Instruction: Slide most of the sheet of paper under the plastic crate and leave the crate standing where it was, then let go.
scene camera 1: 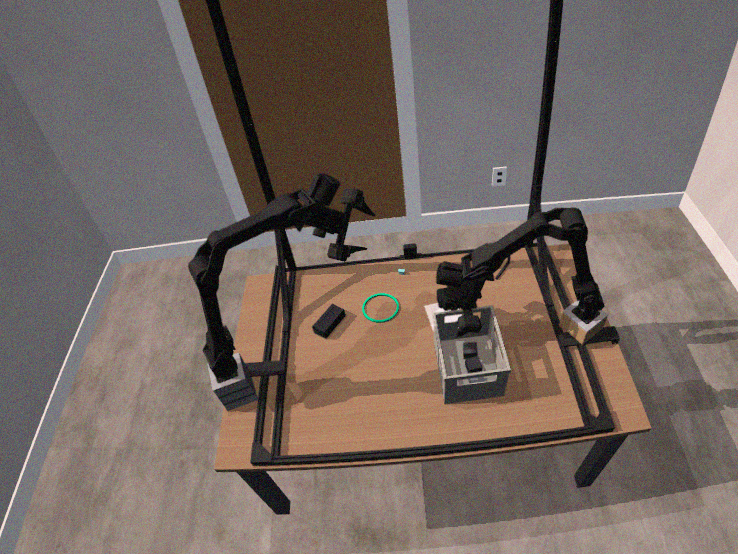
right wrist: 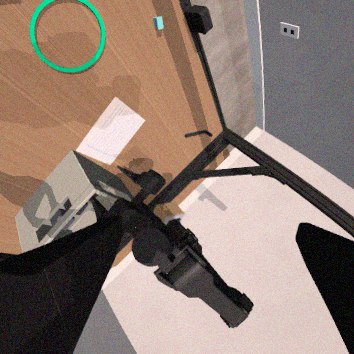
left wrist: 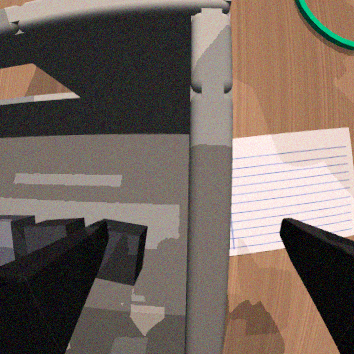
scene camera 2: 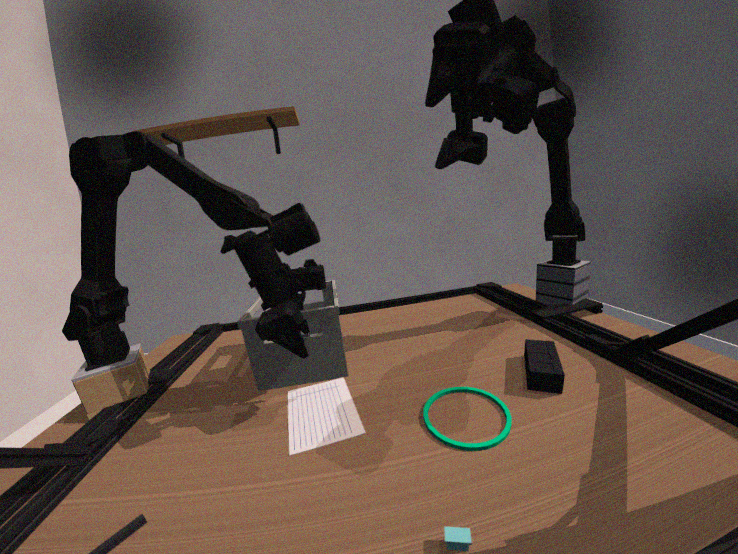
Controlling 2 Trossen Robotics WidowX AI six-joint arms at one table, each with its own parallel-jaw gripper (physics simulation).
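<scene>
The grey plastic crate (scene camera 1: 476,390) (scene camera 2: 329,357) (left wrist: 209,200) (right wrist: 47,185) stands upright on the table. The lined white sheet (scene camera 1: 430,313) (scene camera 2: 321,417) (left wrist: 260,170) (right wrist: 112,132) lies flat outside one end wall, its near edge at that wall's foot; most of it shows outside. My left gripper (scene camera 2: 298,327) (left wrist: 194,228) (right wrist: 104,181) is open and empty at this wall, one finger on the inner side of the rim and one outside it; contact cannot be told. My right gripper (scene camera 1: 369,231) (scene camera 2: 432,137) (right wrist: 210,228) is open and empty, high above the table.
Dark blocks (scene camera 1: 471,349) (left wrist: 122,252) lie in the crate. A green ring (scene camera 1: 363,307) (scene camera 2: 510,417) (right wrist: 33,35), a black box (scene camera 1: 329,320) (scene camera 2: 543,366) and a small teal block (scene camera 1: 401,271) (scene camera 2: 457,536) (right wrist: 158,23) lie on the table. A black frame (scene camera 1: 417,454) runs around the edges.
</scene>
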